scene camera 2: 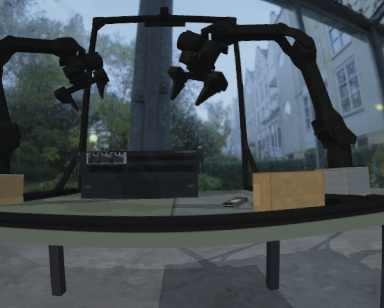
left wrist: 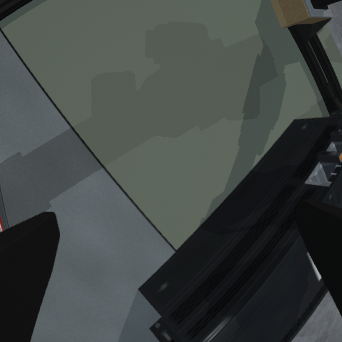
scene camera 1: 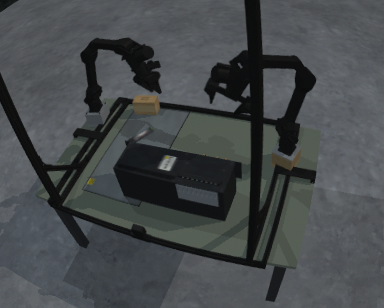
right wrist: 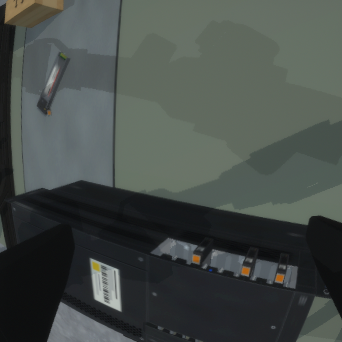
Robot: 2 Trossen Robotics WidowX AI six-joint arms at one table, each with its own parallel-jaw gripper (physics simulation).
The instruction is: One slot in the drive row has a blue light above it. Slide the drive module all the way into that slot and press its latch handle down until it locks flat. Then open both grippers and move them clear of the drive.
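Frame: origin at the left arm's base, x back, y right, z up, level; centimetres.
Where they show: left gripper, fingertip midpoint: (scene camera 2: 183,102) (left wrist: 180,220) (scene camera 1: 156,92); right gripper, fingertip midpoint: (scene camera 2: 90,105) (scene camera 1: 222,108) (right wrist: 194,234); left arm's base, origin of the base link: (scene camera 2: 340,168) (scene camera 1: 95,108); right arm's base, origin of the base link: (scene camera 1: 287,148).
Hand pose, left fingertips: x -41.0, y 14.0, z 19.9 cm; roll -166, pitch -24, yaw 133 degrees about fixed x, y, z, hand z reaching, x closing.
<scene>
Things, the pixels of their centre, and the offset from my left fingertips. Level surfaces: height alone.
- drive module, body centre: (right wrist: 53,84) (scene camera 2: 233,201) (scene camera 1: 141,136) dx +13.0, dy -2.2, dz -27.8 cm
- black drive case, body centre: (right wrist: 152,264) (left wrist: 285,232) (scene camera 1: 175,180) (scene camera 2: 141,174) dx -11.7, dy +29.6, dz -19.7 cm
- cardboard box, body centre: (scene camera 2: 288,193) (right wrist: 32,4) (scene camera 1: 146,105) dx +15.5, dy -21.7, dz -24.3 cm
- grey mat, its level: dz -28.3 cm
The drive module (scene camera 1: 141,135) (scene camera 2: 235,201) (right wrist: 53,82) lies flat on the grey mat, its orange-tipped end toward the black drive case (scene camera 1: 150,190) (scene camera 2: 140,185) (left wrist: 225,240) (right wrist: 225,305). In the left wrist view a sliver of it shows at the left edge. In the right wrist view a small blue light (right wrist: 210,270) glows at the row's edge, by the gap between the first and second orange-tipped modules. My left gripper (scene camera 1: 159,78) (scene camera 2: 186,100) (left wrist: 180,220) is open and empty, high above the table. My right gripper (scene camera 1: 225,106) (scene camera 2: 90,103) (right wrist: 194,234) is open and empty, also raised.
A cardboard box (scene camera 1: 146,105) (scene camera 2: 289,191) (right wrist: 35,12) stands at the table edge beside the grey mat (scene camera 1: 107,165) (left wrist: 115,230) (right wrist: 75,150). A black frame post (scene camera 1: 254,130) rises in front of the right arm in scene camera 1. Arm shadows fall across mat and table.
</scene>
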